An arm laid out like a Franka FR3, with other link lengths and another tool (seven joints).
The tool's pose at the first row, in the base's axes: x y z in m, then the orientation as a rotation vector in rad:
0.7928, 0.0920, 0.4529, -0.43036, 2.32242, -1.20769
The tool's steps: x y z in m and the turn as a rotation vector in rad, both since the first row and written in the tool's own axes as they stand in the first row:
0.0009, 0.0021, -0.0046, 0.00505, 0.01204, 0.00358
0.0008, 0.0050, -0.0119, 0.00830, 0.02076, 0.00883
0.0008, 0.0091, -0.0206, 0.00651, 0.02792, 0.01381
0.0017, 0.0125, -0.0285, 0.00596, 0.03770, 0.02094
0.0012, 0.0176, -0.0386, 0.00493, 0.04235, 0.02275
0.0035, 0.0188, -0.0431, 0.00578, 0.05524, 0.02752
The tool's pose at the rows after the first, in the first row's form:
0.7894, 0.0958, 0.4532, -0.41811, 2.32883, -1.21742
0.7853, 0.1024, 0.4544, -0.40611, 2.33357, -1.22275
0.7803, 0.1106, 0.4553, -0.39698, 2.34054, -1.22183
0.7750, 0.1174, 0.4561, -0.38340, 2.34867, -1.22250
0.7696, 0.1273, 0.4570, -0.37911, 2.35316, -1.22270
0.7652, 0.1299, 0.4576, -0.36619, 2.36299, -1.22750

